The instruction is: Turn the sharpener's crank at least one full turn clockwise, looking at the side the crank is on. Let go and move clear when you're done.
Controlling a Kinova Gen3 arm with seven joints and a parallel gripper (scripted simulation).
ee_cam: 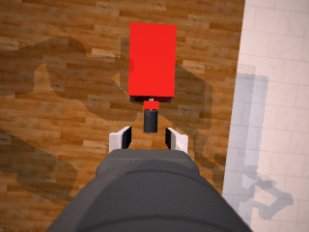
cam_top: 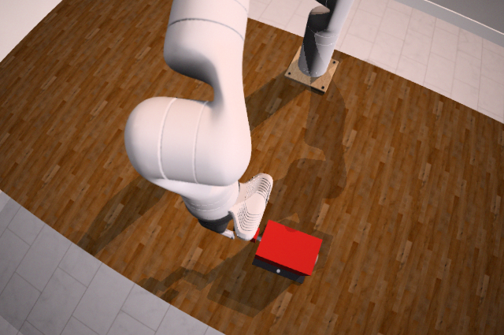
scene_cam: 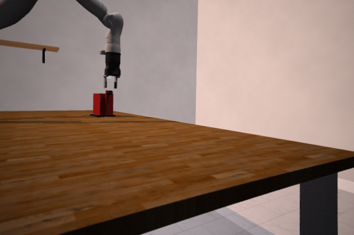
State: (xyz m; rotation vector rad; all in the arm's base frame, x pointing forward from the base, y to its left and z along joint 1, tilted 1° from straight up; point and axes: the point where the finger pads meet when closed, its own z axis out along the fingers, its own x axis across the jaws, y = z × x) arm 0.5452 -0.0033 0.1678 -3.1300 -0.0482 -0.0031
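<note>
My hand is 5 cm above the crank and 2 cm to the right of it.
</note>
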